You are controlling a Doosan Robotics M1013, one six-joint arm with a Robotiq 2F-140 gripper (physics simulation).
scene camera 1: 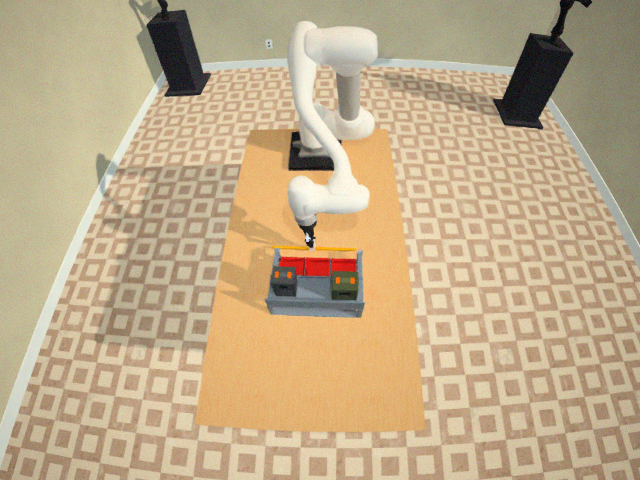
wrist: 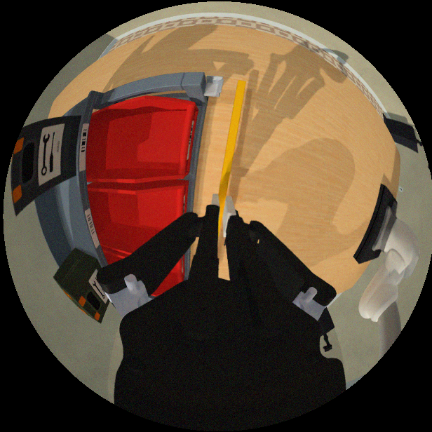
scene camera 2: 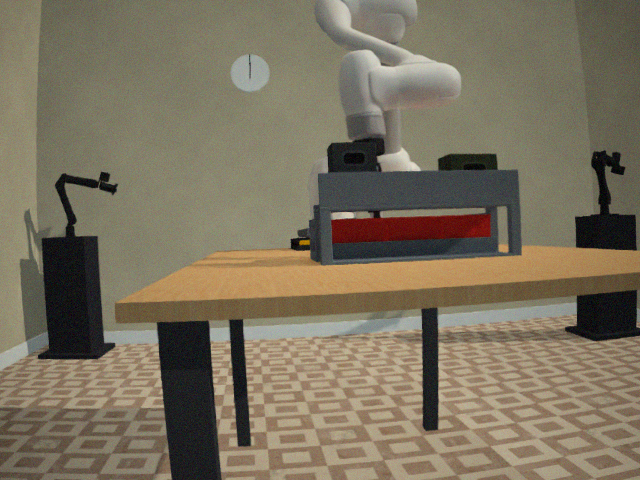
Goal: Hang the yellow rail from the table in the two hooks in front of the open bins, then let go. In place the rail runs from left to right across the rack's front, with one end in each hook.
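Where they show: gripper, fingertip midpoint: [scene camera 1: 312, 248]; arm's base at its link origin: [scene camera 1: 315, 146].
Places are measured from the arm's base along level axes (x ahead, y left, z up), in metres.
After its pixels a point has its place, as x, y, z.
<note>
The yellow rail [scene camera 1: 336, 249] @[0.676, 0.142, -0.005] [scene camera 2: 304, 242] @[0.683, -0.136, -0.005] [wrist: 233, 135] is raised off the table and runs left to right along the rack's front. My gripper [scene camera 1: 311, 247] @[0.675, 0.034, -0.008] [wrist: 220, 203] is shut on it near its middle; its fingertips are hidden in scene camera 2. The grey rack [scene camera 1: 315, 308] @[0.952, 0.066, -0.034] [scene camera 2: 418, 188] @[0.986, 0.059, 0.089] [wrist: 155, 83] holds red open bins [scene camera 1: 317, 267] @[0.758, 0.062, -0.032] [scene camera 2: 408, 228] @[0.896, 0.058, 0.018] [wrist: 150, 140]. One pale hook [wrist: 213, 86] shows at a front corner in the wrist view, with a gap between it and the rail. The other hook is hidden there. In scene camera 1 the rail sits shifted left relative to the rack.
A dark grey toolbox [scene camera 1: 284, 283] @[0.944, -0.041, 0.179] [scene camera 2: 353, 156] @[0.946, -0.051, 0.154] [wrist: 27, 165] and a green toolbox [scene camera 1: 344, 286] @[0.933, 0.179, 0.156] [scene camera 2: 467, 161] @[0.949, 0.168, 0.141] [wrist: 75, 275] stand on the rack. The rack stands on the wooden table [scene camera 1: 310, 372] @[1.217, 0.066, -0.042] [scene camera 2: 258, 300] @[1.450, -0.214, -0.044] [wrist: 310, 120]. The arm's black base [scene camera 1: 310, 162] @[0.129, -0.020, -0.004] [wrist: 375, 227] is on the robot side.
</note>
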